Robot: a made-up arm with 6 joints.
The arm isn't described. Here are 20 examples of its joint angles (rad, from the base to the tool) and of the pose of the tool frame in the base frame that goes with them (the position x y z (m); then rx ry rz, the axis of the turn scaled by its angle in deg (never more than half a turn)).
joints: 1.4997 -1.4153 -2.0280 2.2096 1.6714 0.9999
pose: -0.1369 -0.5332 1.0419 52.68 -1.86 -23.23
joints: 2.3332 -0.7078 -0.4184 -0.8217 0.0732 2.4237
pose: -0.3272 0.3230 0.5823 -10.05 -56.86 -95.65
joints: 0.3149 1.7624 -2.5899 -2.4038 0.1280 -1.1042
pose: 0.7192 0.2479 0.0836 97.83 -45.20 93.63
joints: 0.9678 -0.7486 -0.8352 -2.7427 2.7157 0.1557
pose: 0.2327 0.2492 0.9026 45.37 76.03 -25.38
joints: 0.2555 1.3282 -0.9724 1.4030 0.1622 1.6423
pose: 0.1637 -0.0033 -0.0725 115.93 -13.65 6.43
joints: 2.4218 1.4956 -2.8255 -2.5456 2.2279 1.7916
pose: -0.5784 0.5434 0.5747 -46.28 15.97 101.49
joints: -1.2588 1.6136 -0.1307 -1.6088 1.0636 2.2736
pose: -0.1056 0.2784 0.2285 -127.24 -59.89 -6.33
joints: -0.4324 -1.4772 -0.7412 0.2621 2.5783 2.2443
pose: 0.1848 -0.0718 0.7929 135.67 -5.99 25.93
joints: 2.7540 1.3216 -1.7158 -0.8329 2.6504 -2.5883
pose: -0.4141 0.2402 0.1221 -35.76 9.43 116.37
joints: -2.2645 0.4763 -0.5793 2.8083 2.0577 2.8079
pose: -0.1665 -0.4008 0.1905 34.67 82.16 -33.12
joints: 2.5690 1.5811 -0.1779 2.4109 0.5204 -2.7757
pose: 0.2314 -0.2272 0.2431 45.39 -77.01 51.59
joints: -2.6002 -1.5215 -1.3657 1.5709 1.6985 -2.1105
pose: 0.2318 -0.0344 1.0436 4.11 175.37 -23.82
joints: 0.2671 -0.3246 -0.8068 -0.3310 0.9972 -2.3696
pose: 0.5223 0.0989 0.5210 82.26 -67.61 22.30
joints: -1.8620 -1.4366 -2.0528 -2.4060 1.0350 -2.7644
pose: 0.1910 0.5394 1.0109 -123.89 15.70 -28.00
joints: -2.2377 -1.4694 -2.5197 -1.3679 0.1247 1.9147
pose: 0.5313 0.5400 0.7981 -80.86 66.43 -58.33
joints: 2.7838 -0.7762 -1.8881 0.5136 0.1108 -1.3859
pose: -0.0211 -0.0122 1.2321 -113.39 -60.79 121.85
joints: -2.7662 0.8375 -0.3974 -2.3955 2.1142 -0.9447
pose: -0.1716 -0.0266 0.0827 -23.55 -18.83 -58.12
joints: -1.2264 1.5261 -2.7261 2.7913 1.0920 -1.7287
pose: 0.3652 -0.7932 0.4159 -17.78 20.70 66.65
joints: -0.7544 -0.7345 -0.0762 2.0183 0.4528 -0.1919
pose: 0.3195 -0.2684 0.3475 67.37 -28.10 95.08
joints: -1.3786 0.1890 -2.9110 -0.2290 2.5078 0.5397
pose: 0.0678 -0.3230 1.1351 109.51 20.40 46.34
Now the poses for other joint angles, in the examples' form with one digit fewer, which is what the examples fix.
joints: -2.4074 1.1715 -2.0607 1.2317 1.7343 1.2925
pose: -0.436 -0.589 0.222 48.4 -133.7 63.4
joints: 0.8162 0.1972 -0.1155 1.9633 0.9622 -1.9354
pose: 0.074 0.177 0.130 1.3 -68.3 -103.0
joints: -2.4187 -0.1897 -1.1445 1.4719 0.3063 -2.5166
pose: -0.401 -0.425 0.657 90.4 103.8 -5.1
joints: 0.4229 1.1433 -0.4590 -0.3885 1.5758 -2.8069
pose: -0.014 -0.082 0.113 32.3 62.2 -38.4
